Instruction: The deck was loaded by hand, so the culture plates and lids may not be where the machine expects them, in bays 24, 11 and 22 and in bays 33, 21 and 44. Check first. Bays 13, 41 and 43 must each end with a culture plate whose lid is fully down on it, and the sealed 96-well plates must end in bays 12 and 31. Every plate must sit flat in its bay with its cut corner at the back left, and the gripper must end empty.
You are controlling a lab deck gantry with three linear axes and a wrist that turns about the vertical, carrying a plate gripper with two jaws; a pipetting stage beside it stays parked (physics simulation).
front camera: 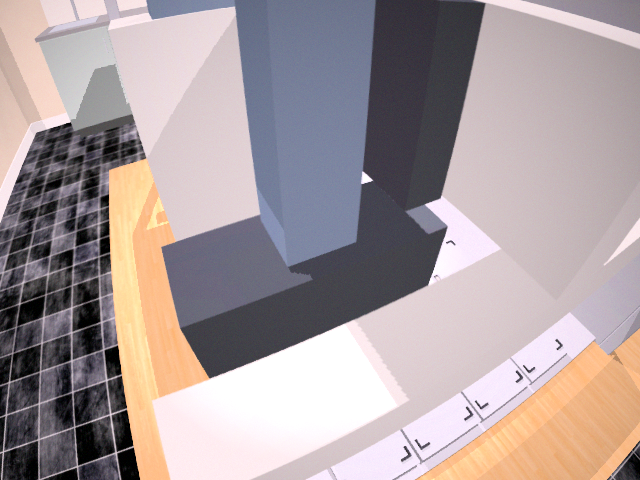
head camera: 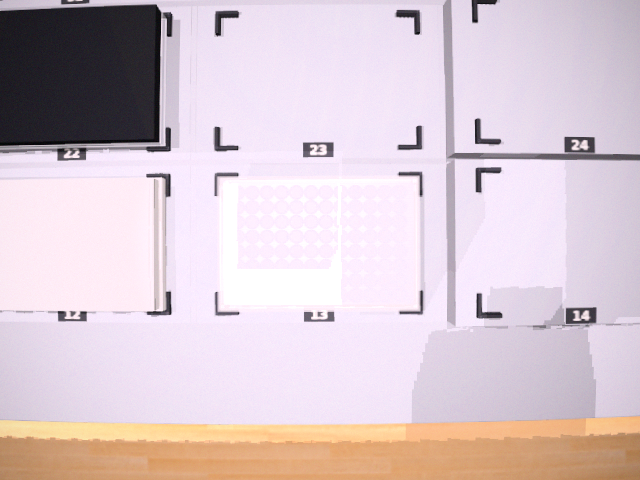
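Places are measured from the robot's base along level axes (x ahead, y left, z up), in centimetres.
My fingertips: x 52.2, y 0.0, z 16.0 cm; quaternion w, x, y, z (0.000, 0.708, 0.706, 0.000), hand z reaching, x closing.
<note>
Ahead of a thing's pixels: the offset from my fingertips to its top centre. "*": to the spot under its first point. Level surfaces: height alone.
The dark housing [front camera: 310,304] above my gripper fills the middle of the front view. The jaws are hidden in the front view and do not show in the head view, so their opening cannot be told. In the head view, a pale plate @(dx -13.0, dy +4.3, dz -14.6 cm) [head camera: 318,242] with faint rows of small circles lies in bay 13, within the corner marks. A pale-topped plate @(dx -29.4, dy +4.3, dz -14.6 cm) [head camera: 77,242] with a stepped right edge lies in bay 12, partly cut off. A black-topped plate @(dx -29.4, dy +15.0, dz -14.3 cm) [head camera: 77,74] with a light edge below it is in bay 22, partly cut off. Bay 23 @(* dx -13.0, dy +15.2, dz -16.0 cm) [head camera: 317,77] and the visible part of bay 24 @(* dx +2.1, dy +14.7, dz -14.6 cm) [head camera: 558,77] show no plate.
A blue-grey column [front camera: 315,129] rises from the housing, with a dark upright block [front camera: 413,103] behind it. A broad pale beam [front camera: 439,330] crosses in front, and a pale panel [front camera: 537,129] stands at the right. The wooden bench @(dz -17.0 cm) [head camera: 310,459] borders the deck's front.
</note>
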